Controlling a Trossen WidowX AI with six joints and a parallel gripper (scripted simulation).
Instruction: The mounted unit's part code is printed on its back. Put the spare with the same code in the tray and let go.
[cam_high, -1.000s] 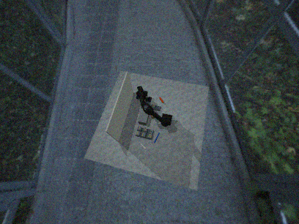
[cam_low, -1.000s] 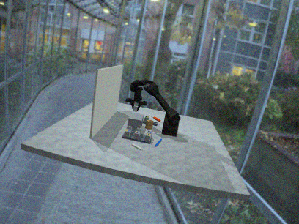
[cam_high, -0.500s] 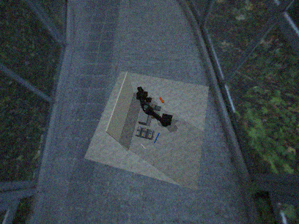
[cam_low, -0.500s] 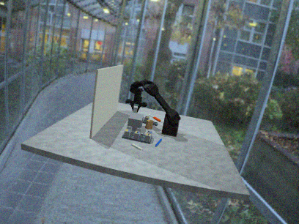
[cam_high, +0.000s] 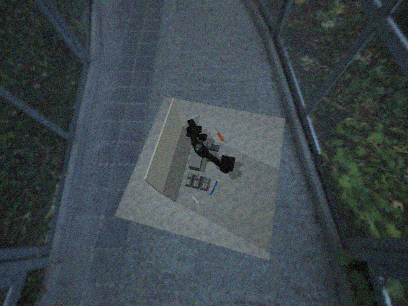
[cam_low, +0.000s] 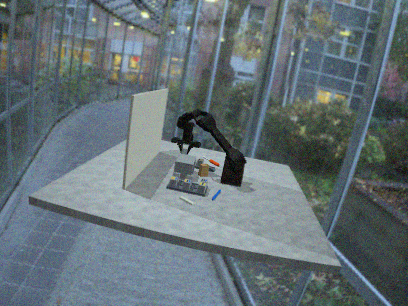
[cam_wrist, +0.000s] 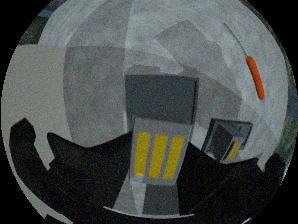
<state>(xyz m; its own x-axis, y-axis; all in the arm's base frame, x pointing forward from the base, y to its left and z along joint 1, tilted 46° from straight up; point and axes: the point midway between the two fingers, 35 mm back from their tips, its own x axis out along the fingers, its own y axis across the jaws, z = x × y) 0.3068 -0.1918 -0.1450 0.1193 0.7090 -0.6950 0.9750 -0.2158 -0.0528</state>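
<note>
Right now the grey square tray is 5 cm below my gripper tip. From my gripper tip the other things lie so: tall white panel 22 cm ahead, 19 cm to the left, 17 cm above; blue pen 44 cm to the left, 20 cm behind, 5 cm below.
</note>
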